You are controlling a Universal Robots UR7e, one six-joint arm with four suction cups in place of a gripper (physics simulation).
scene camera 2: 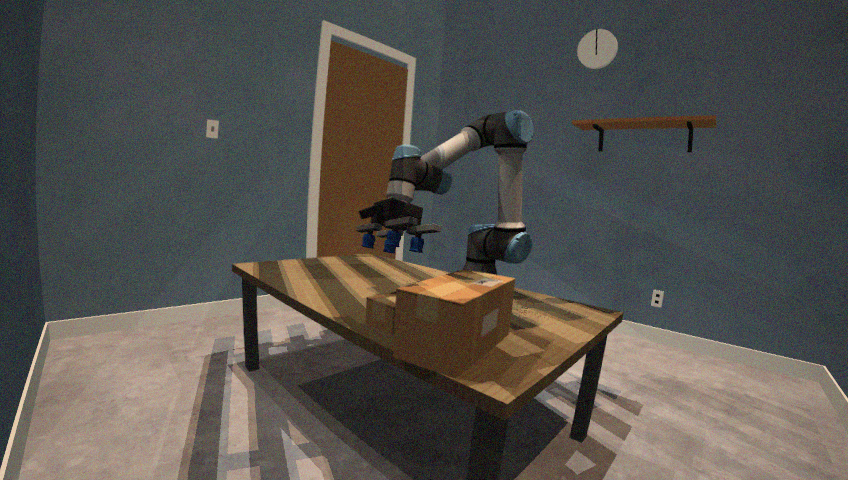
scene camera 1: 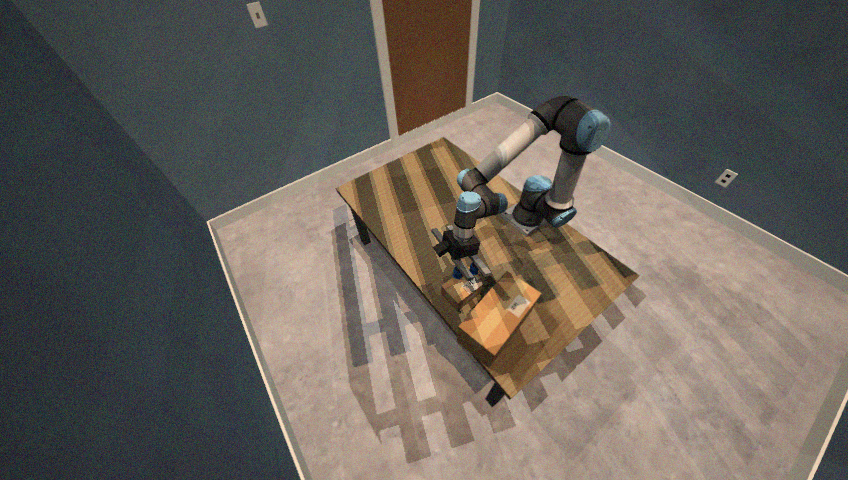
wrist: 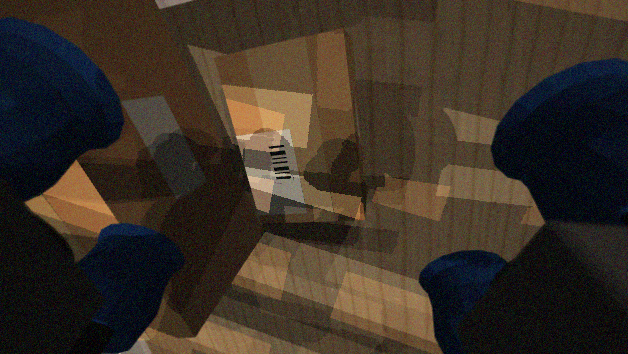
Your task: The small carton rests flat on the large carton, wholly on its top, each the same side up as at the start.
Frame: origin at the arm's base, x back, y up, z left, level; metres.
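Where they show: hand, tool point: (scene camera 2: 390,249) (wrist: 303,205); arm's base, link origin: (scene camera 1: 527,215).
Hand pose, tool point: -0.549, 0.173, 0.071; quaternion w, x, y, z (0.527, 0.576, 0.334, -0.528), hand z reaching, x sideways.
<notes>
Things, the pixels of their centre, and the offset from my tool point, as dx, dy, dz. Level surfaces: height alone.
- small carton, body centre: (wrist: 304,133) (scene camera 2: 400,310) (scene camera 1: 462,288) +0.008, -0.161, +0.042
- large carton, body centre: (wrist: 114,165) (scene camera 2: 460,314) (scene camera 1: 498,317) +0.011, -0.121, +0.236
- wooden table, surface height: dy -0.197
The small carton (scene camera 1: 453,289) (scene camera 2: 379,314) (wrist: 265,70) stands on the table beside the large carton, its barcode label up. In scene camera 1 the gripper partly covers it; in scene camera 2 the large carton partly hides it. The large carton (scene camera 1: 495,319) (scene camera 2: 437,327) (wrist: 145,60) is taller and stands upright near the table's front edge, a label on its top. My gripper (scene camera 1: 465,271) (scene camera 2: 392,241) (wrist: 306,206) has blue suction cups pointing down. It hangs above the small carton with a visible gap and holds nothing.
The wooden table (scene camera 1: 410,184) (scene camera 2: 285,278) (wrist: 460,55) carries both cartons and the arm's base (scene camera 1: 526,218). The large carton's taller side rises close beside the small carton. A wall shelf (scene camera 2: 645,123) and a door (scene camera 1: 427,65) (scene camera 2: 363,142) are behind.
</notes>
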